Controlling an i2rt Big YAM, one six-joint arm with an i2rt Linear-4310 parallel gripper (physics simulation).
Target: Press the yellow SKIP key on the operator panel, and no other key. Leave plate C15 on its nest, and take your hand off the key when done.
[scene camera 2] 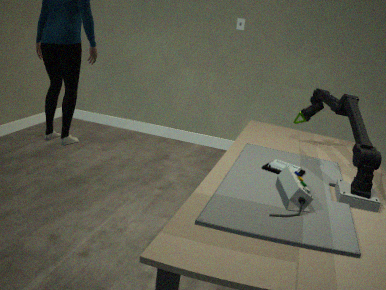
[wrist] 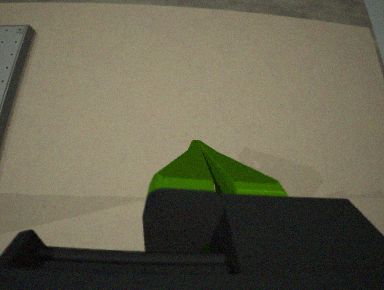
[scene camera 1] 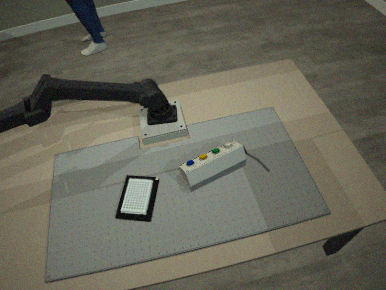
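The operator panel is a pale sloped box on the grey perforated mat, with blue, yellow, green and white keys in a row. The yellow key sits between the blue key and the green key. A white gridded plate lies on a black nest beside the panel. My gripper has green fingers, is shut and empty, and hangs high above the table, well away from the panel. The gripper is outside the scene camera 1 view.
The grey mat lies on the wooden table. The arm base stands at the mat's edge. A dark cable runs from the panel's end. A person stands on the floor away from the table.
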